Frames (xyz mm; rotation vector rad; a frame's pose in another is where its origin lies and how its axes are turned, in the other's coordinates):
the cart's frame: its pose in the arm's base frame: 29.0 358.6 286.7 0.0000 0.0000 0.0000
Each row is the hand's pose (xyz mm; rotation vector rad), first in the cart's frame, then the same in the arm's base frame.
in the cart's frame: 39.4 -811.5 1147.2 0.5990 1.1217 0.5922
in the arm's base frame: 68.4 -452.9 1433.9 0.5990 1.1217 0.5922
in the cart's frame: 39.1 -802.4 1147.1 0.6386 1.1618 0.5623
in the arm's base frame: 68.1 -443.8 1433.8 0.6386 1.1618 0.5623
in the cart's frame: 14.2 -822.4 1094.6 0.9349 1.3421 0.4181
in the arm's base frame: 43.2 -463.8 1381.3 0.9349 1.3421 0.4181
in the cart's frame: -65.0 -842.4 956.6 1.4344 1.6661 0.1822
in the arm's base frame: -36.0 -483.8 1243.3 1.4344 1.6661 0.1822
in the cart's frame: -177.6 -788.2 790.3 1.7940 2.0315 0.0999
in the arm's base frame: -148.6 -429.6 1077.0 1.7940 2.0315 0.0999
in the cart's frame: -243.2 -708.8 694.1 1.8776 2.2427 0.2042
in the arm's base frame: -214.2 -350.2 980.8 1.8776 2.2427 0.2042
